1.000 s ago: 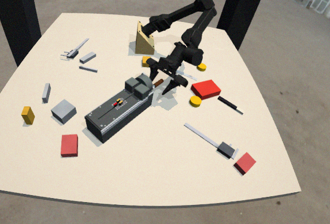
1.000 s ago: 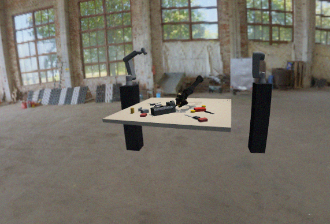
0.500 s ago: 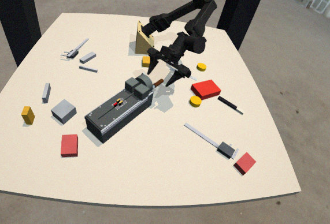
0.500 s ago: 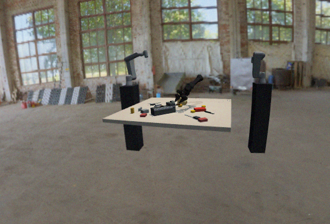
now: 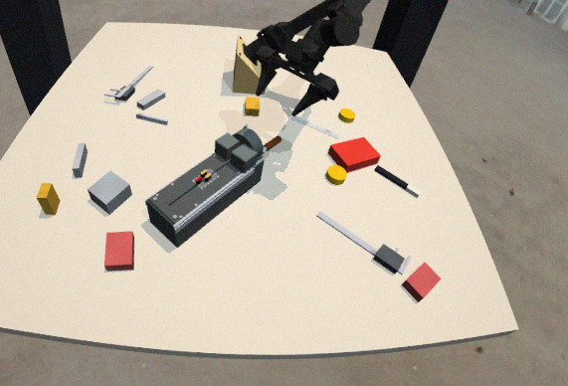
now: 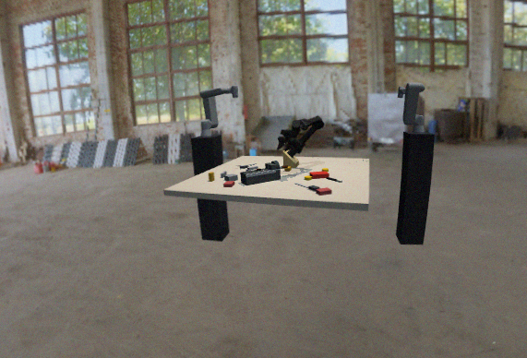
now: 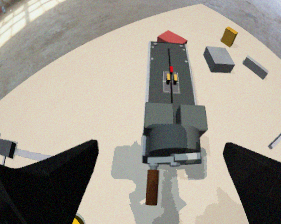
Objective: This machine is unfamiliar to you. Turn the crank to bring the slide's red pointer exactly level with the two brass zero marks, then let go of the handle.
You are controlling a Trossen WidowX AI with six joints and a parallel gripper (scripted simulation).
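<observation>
The crank lies 12 cm below my gripper tip and 2 cm behind it. From my gripper tip the other things lie so: brown handle (12 cm below, 2 cm to the left, 2 cm behind); grey bar (20 cm below, 18 cm to the left, 18 cm behind); red pointer (15 cm to the right, 12 cm below, 10 cm ahead).
</observation>
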